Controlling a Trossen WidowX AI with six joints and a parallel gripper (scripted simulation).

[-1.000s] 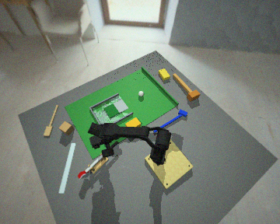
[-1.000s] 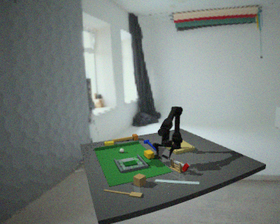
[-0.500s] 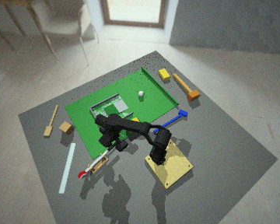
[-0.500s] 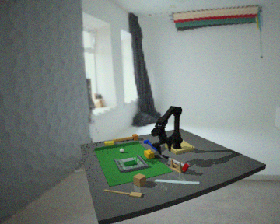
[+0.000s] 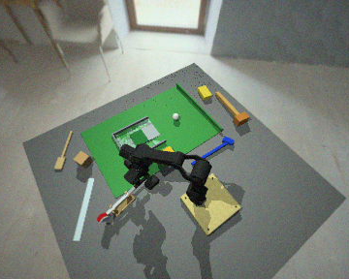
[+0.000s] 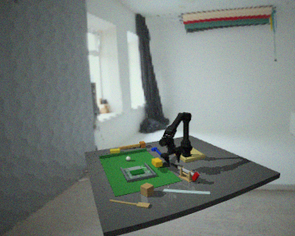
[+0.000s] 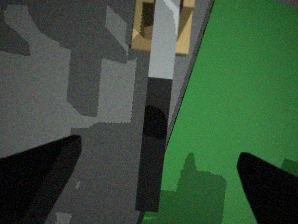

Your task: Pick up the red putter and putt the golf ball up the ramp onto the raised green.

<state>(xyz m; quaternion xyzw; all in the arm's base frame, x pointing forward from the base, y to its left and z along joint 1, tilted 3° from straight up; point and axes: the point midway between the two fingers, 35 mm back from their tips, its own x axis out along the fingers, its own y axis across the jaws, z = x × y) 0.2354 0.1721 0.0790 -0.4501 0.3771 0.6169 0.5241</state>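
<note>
My gripper tip is 3 cm past the red putter, 11 cm to the right of it and 2 cm above it. From my gripper tip the other things lie so: pale bar (8 cm ahead, 29 cm to the left, 7 cm below); green mat (25 cm ahead, 23 cm to the right, 7 cm below); wooden stand (3 cm behind, 13 cm to the left, 4 cm below).
</note>
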